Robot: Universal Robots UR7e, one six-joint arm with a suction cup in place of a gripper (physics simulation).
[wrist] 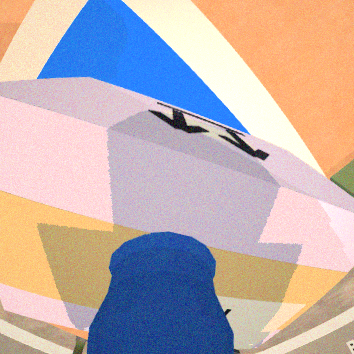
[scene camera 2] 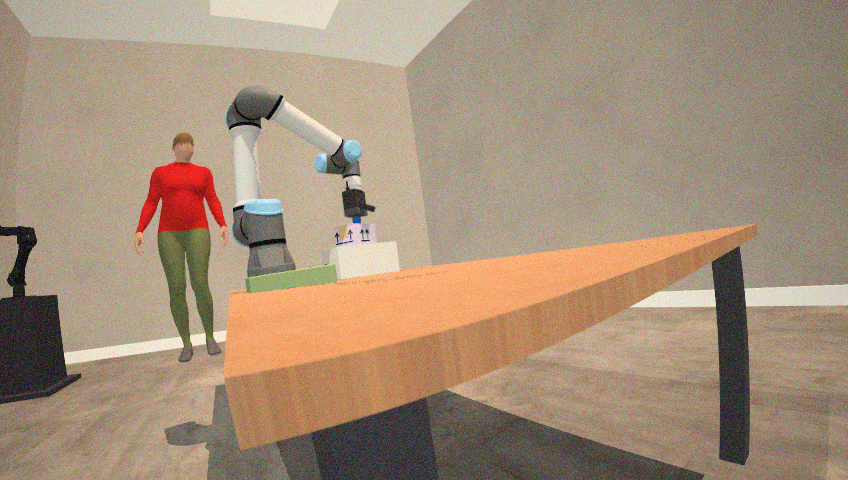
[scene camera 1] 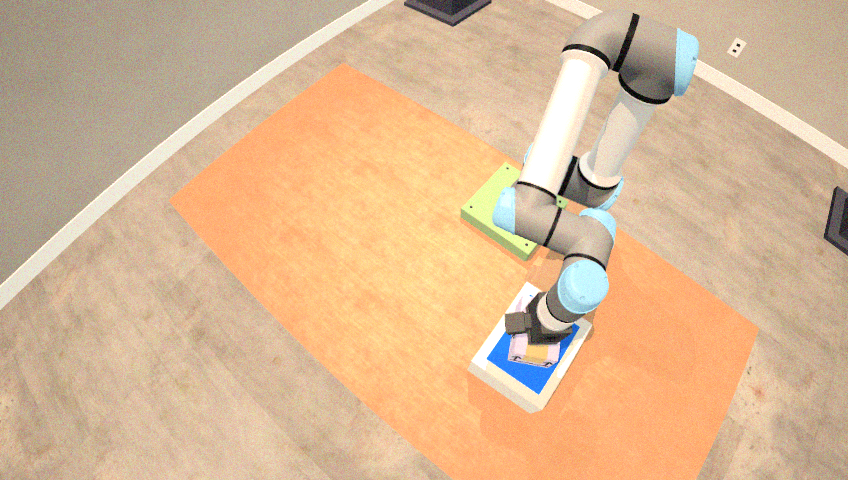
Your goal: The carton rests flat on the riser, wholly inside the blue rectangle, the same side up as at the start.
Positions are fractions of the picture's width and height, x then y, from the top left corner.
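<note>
My suction cup (wrist: 0.46, 0.81) is stuck to a carton (scene camera 1: 0.64, 0.74), (wrist: 0.27, 0.46). The carton still rests on a riser (scene camera 1: 0.63, 0.81), (wrist: 0.52, 0.17), (scene camera 2: 0.41, 0.54).
</note>
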